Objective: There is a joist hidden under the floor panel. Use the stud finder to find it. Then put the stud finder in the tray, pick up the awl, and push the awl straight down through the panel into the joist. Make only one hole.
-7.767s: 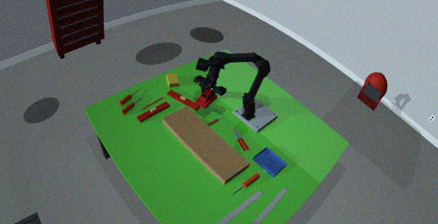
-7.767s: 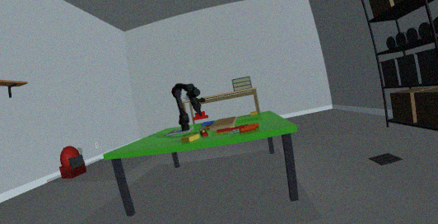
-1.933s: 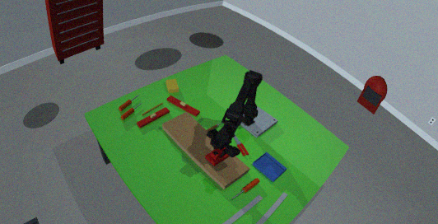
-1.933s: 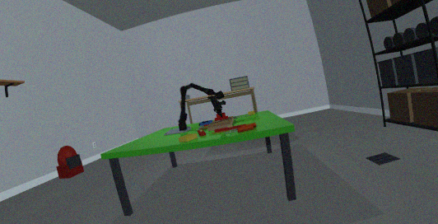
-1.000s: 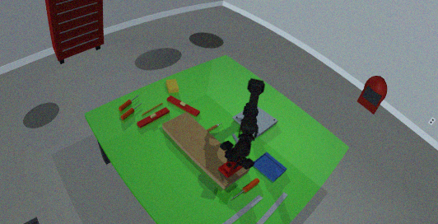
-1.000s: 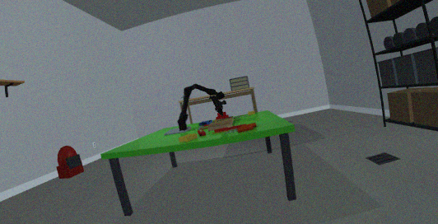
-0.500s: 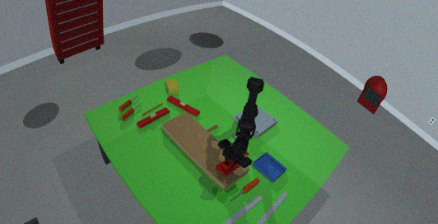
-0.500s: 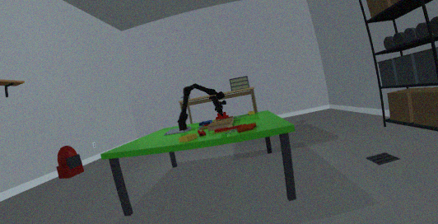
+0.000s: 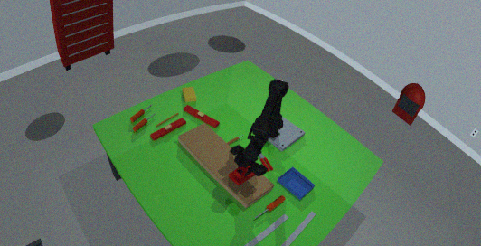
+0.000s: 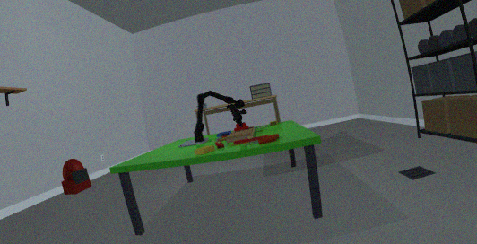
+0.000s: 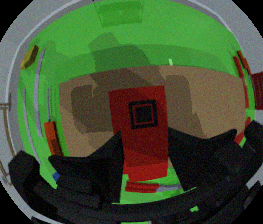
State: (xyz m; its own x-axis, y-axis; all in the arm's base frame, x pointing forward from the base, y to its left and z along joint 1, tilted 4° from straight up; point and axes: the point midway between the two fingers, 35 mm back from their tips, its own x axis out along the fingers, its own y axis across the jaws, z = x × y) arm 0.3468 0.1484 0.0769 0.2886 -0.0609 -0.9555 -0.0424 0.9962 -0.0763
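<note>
My gripper tip is 210 mm past the blue tray, 190 mm to the right of it and 50 mm above it. Round my gripper tip: stud finder (20 mm above, 10 mm ahead); then awl (220 mm to the right, 170 mm behind, 60 mm below).
</note>
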